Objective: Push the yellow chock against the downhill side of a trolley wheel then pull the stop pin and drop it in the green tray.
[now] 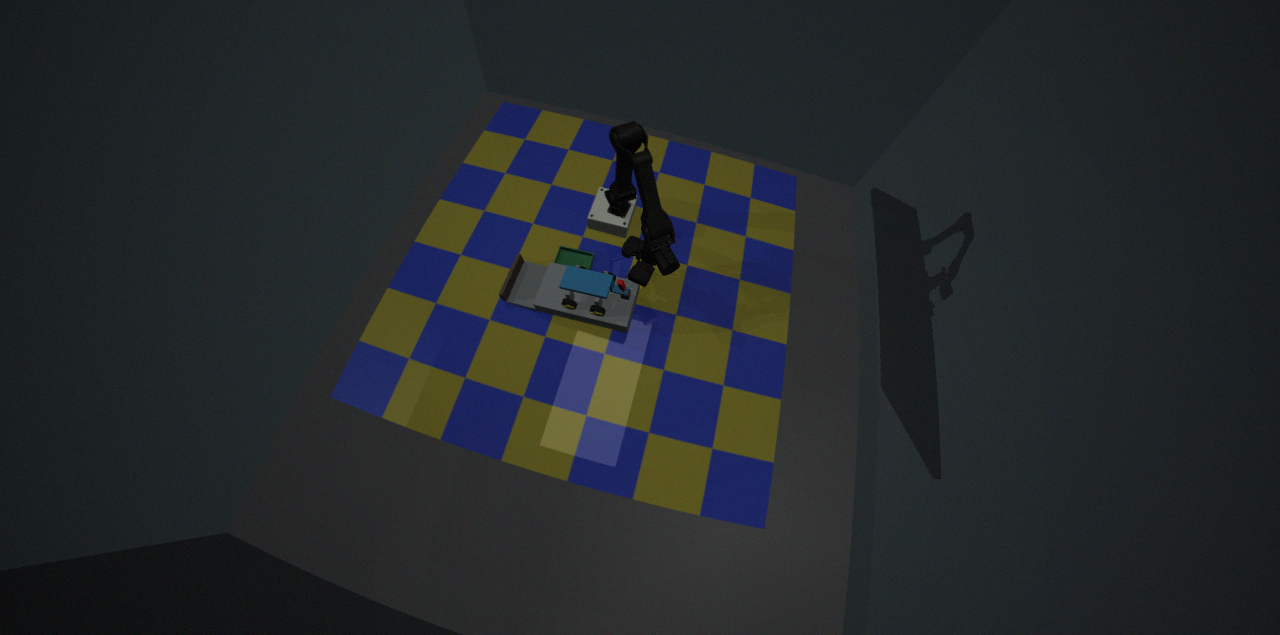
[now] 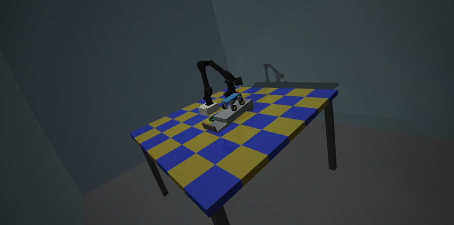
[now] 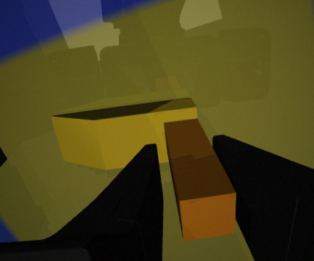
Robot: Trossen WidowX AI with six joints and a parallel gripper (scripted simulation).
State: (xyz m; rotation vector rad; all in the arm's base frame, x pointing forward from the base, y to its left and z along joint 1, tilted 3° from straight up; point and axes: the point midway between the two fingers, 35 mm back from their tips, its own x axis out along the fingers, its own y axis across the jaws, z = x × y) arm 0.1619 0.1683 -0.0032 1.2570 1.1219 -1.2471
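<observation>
My gripper tip is 140 mm short of the red-headed stop pin, 30 mm to the left of it and 100 mm below it. Round my gripper tip: grey ramp 170 mm ahead, 130 mm to the right, 20 mm above; then yellow chock 20 mm ahead, 10 mm below; then blue trolley 170 mm ahead, 120 mm to the right, 80 mm above.
</observation>
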